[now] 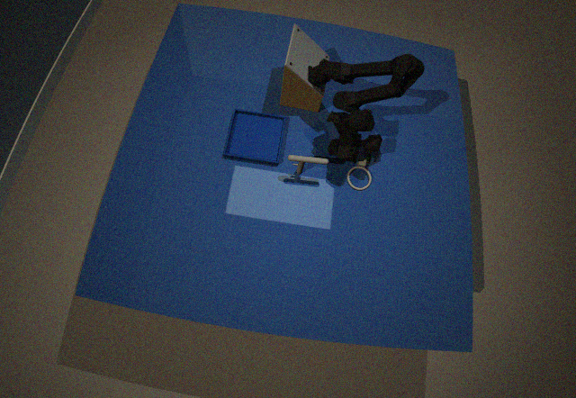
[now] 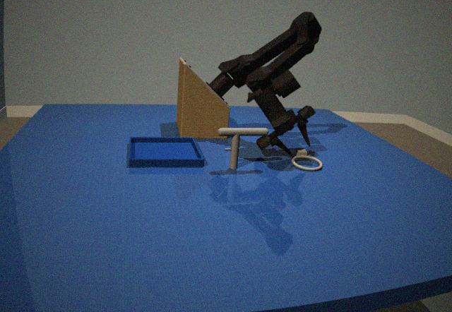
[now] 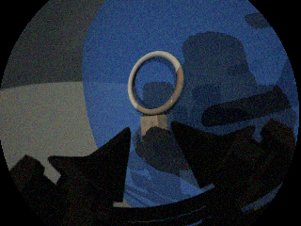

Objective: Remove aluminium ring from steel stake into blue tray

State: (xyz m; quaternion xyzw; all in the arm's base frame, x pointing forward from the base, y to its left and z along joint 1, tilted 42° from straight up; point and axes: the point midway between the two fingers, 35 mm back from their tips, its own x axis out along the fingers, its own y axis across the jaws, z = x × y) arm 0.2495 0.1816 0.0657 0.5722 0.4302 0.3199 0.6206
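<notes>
Right now the aluminium ring is 5 cm ahead of my gripper tip, 1 cm to the right of it and 1 cm below it. Also, from my gripper tip: blue tray: 38 cm to the right, 7 cm behind, 1 cm below.
</notes>
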